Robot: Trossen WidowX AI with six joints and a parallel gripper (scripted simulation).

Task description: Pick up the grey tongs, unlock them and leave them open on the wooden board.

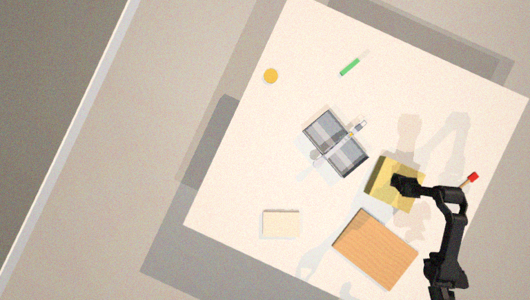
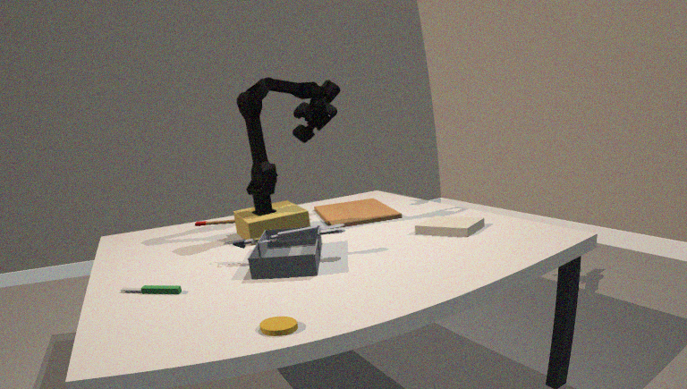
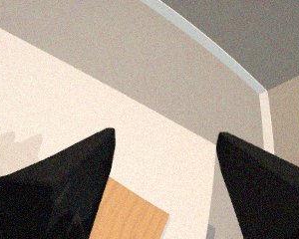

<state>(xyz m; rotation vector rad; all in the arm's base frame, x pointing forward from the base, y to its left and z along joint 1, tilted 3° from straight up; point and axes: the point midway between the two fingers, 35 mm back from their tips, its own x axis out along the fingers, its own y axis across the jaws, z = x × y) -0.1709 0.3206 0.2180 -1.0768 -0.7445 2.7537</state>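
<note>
Right now my gripper tip is 47 cm to the left of the yellow lock piece, 46 cm short of it and 23 cm above it. Also, from my gripper tip: grey roasting tin: 51 cm ahead, 41 cm to the right, 27 cm below; then wooden board: 29 cm below, 17 cm ahead, 4 cm to the left; then red-tipped stick: 41 cm to the right, 29 cm below, 17 cm behind.
</note>
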